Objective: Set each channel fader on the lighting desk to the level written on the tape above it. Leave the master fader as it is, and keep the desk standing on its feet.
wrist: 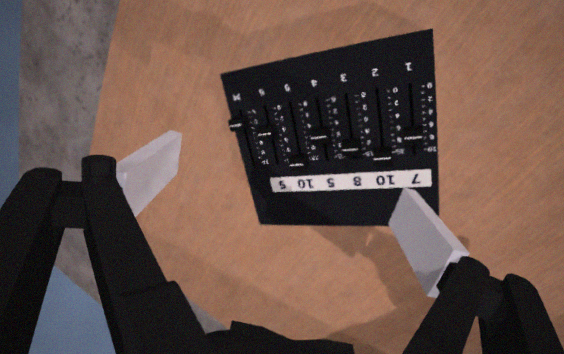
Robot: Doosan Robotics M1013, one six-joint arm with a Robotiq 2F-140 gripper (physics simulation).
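Places are measured from the arm's base along level axes (x ahead, y left, z up), in metres.
Where they show: gripper, fingertip midpoint: [290, 180].
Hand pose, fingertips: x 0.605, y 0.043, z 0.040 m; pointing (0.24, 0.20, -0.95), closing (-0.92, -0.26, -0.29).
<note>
Things, the pixels of their top centre, and the offset from my fingertips. Level surfaces: height alone.
- black lighting desk at its top centre: [323, 153] 0.008 m back, 0.005 m right, 0.052 m down
- White tape at its top centre: [343, 181] 0.034 m back, 0.011 m left, 0.065 m down
- Fader 1 at its top centre: [413, 137] 0.051 m back, 0.052 m right, 0.052 m down
- fader 2 at its top centre: [382, 158] 0.044 m back, 0.028 m right, 0.052 m down
- fader 3 at its top centre: [350, 150] 0.022 m back, 0.019 m right, 0.052 m down
- fader 4 at its top centre: [318, 137] 0.003 m ahead, 0.013 m right, 0.052 m down
- fader 5 at its top centre: [296, 164] 0.005 m ahead, 0.017 m left, 0.052 m down
- master fader at its top centre: [235, 125] 0.064 m ahead, 0.020 m left, 0.052 m down
- wooden table at its surface level: 0.121 m down
The black lighting desk [330, 210] lies upside down in the wrist view, flat on the table; its feet are hidden. White tape [344, 182] reads 7, 10, 8, 5, 10, 5 for channels 1 to 6. Fader 1 [413, 137] is near 7 to 8, fader 2 [382, 157] near 10, fader 3 [350, 148] near 8 to 9, fader 4 [318, 136] near 6, fader 5 [296, 163] at the 10 end, fader 6 [264, 133] near 5. The master fader [235, 125] is near the low end. My gripper [290, 180] is wide open and empty; its right fingertip overlaps the desk's tape edge in view.
The wooden table [190, 75] surrounds the desk. Its left edge borders a grey stone-like surface [65, 65], with a blue area [9, 100] beyond. Gripper shadows fall on the wood below the desk.
</note>
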